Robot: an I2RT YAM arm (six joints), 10 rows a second.
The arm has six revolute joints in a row. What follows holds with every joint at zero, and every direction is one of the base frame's. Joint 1 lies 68 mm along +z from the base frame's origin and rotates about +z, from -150 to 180 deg. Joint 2 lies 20 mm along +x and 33.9 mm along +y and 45.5 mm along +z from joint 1 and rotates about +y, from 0 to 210 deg. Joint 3 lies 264 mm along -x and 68.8 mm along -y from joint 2 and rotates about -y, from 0 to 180 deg. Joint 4 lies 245 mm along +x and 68.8 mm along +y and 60 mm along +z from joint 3 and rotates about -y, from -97 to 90 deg. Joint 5 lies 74 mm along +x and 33.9 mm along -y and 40.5 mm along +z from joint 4 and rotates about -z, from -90 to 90 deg. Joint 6 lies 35.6 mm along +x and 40.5 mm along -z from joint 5 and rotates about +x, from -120 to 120 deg. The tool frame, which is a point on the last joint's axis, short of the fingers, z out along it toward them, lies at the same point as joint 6; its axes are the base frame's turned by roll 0, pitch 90 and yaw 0 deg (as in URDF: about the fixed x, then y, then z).
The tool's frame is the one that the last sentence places.
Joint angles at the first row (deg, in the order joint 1, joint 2, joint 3, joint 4, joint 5, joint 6):
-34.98, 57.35, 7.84, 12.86, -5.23, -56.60
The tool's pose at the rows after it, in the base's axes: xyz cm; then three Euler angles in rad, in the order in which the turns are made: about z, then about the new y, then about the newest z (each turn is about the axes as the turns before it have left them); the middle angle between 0 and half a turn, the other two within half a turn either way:
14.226 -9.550 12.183 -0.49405 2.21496 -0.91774
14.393 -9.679 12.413 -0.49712 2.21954 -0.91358
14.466 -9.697 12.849 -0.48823 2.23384 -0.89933
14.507 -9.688 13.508 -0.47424 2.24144 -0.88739
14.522 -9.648 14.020 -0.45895 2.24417 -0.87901
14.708 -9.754 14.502 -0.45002 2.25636 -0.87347
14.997 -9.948 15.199 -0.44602 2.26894 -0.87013
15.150 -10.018 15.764 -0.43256 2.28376 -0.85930
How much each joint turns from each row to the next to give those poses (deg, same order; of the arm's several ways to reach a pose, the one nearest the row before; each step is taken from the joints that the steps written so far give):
0.00, 1.02, 0.15, 0.42, -0.10, 0.00
0.00, 0.19, 0.82, -0.88, 0.16, 0.32
0.02, -1.00, 1.24, -3.08, -0.33, 0.44
-0.02, -1.64, 1.43, -3.56, -0.61, 0.13
0.00, -1.25, 1.02, -2.49, -0.67, -0.09
0.00, -0.02, 1.51, -2.27, -0.33, -0.10
0.00, 0.20, 2.09, -2.64, -0.10, -0.04
0.00, -0.11, 1.70, -2.72, -0.48, 0.00

